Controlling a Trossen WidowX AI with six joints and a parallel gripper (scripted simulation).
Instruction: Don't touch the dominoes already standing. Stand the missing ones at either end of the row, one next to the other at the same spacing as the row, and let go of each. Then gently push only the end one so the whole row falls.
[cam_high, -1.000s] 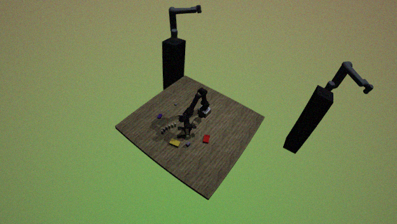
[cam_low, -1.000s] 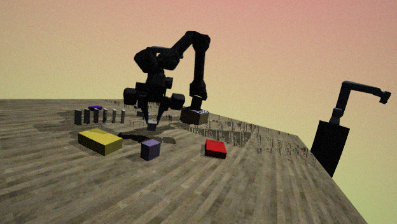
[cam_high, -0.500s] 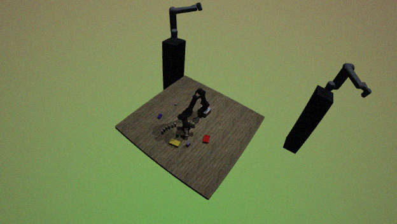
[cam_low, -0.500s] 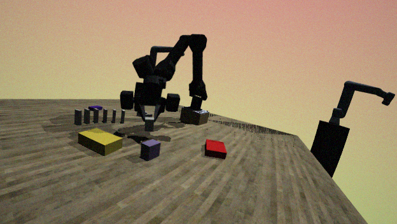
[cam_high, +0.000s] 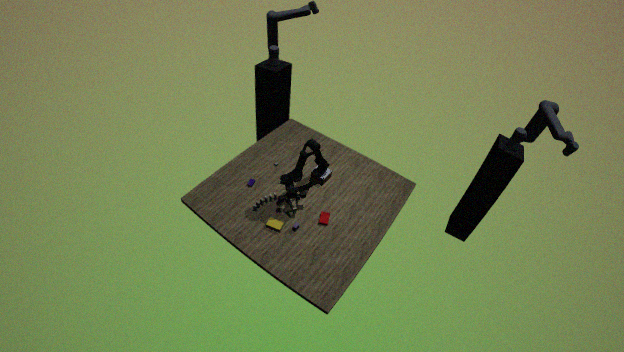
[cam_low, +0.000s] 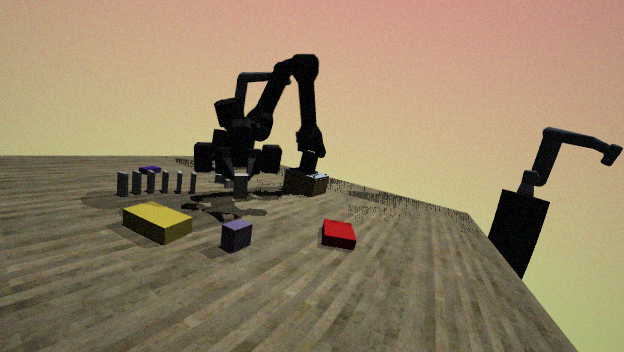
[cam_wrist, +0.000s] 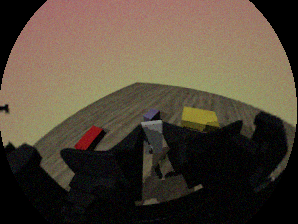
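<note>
Now: gripper tip 70 mm short of the lilac cube, 60 mm to the right of it and 70 mm above it. The rest, counted from my gripper tip: dark blue block 60 mm behind, 430 mm to the right, 80 mm below; then yellow block 140 mm ahead, 60 mm to the right, 80 mm below; then red block 100 mm behind, 170 mm to the left, 80 mm below.
</note>
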